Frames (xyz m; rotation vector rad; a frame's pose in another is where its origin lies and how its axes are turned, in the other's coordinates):
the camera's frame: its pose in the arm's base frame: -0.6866 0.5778 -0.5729 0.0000 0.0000 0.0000
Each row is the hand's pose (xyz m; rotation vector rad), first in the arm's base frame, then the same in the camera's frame.
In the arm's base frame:
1: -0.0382 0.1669 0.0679 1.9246 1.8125 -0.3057
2: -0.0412 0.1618 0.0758 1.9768 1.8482 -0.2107
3: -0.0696 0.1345 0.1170 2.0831 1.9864 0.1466
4: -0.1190 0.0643 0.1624 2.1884 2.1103 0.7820
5: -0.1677 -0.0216 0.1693 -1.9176 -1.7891 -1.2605
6: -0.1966 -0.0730 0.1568 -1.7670 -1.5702 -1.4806
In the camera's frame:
1: 0.6484 -0.4109 0.6408 1.9246 1.8125 -0.3057
2: 0.6454 -0.4160 0.6487 1.9768 1.8482 -0.2107
3: 0.6170 -0.4433 0.6899 2.0831 1.9864 0.1466
4: 0.5676 -0.5135 0.7353 2.1884 2.1103 0.7820
5: 0.5189 -0.5994 0.7422 -1.9176 -1.7891 -1.2605
6: 0.4900 -0.6508 0.7297 -1.7670 -1.5702 -1.4806

